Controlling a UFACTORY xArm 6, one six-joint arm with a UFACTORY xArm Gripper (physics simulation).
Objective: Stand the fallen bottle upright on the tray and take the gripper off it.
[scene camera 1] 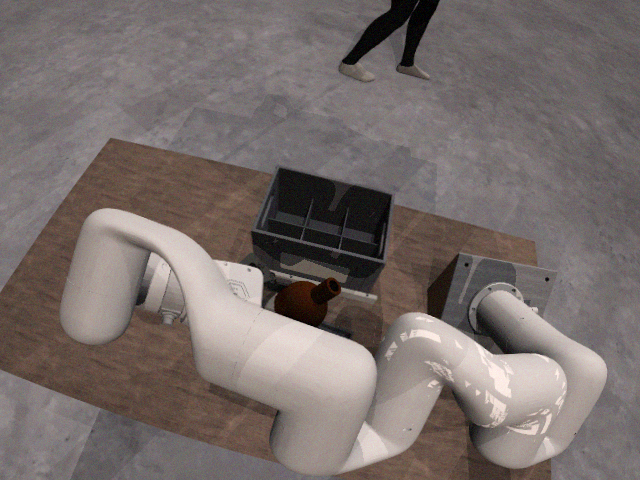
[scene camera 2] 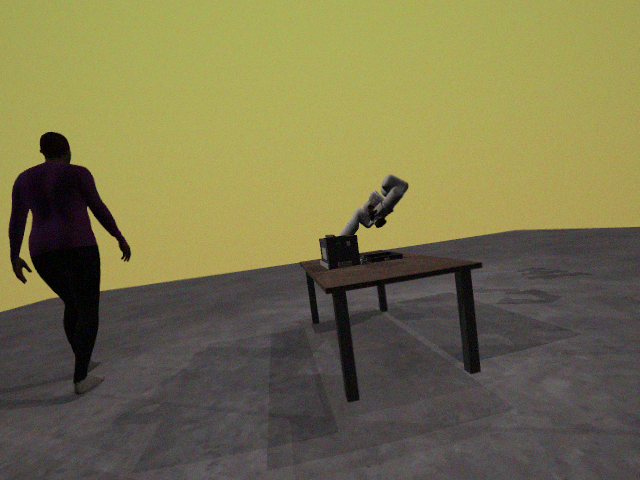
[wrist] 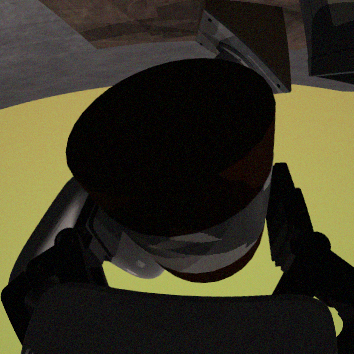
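Note:
The brown bottle is held in the air, tilted, with its open neck pointing up and to the right in the first scene view. Its dark base faces the wrist camera, and a grey-white band runs round its body. My gripper is shut on the bottle's body, one black finger on each side in the wrist view. In the first scene view the arm hides part of the bottle and most of the gripper. A low dark tray lies on the table beside the crate in the second scene view, well below the raised arm.
A dark grey crate with dividers stands on the wooden table, behind the bottle in the first scene view. The arm's base box is at the right. A person is on the floor away from the table.

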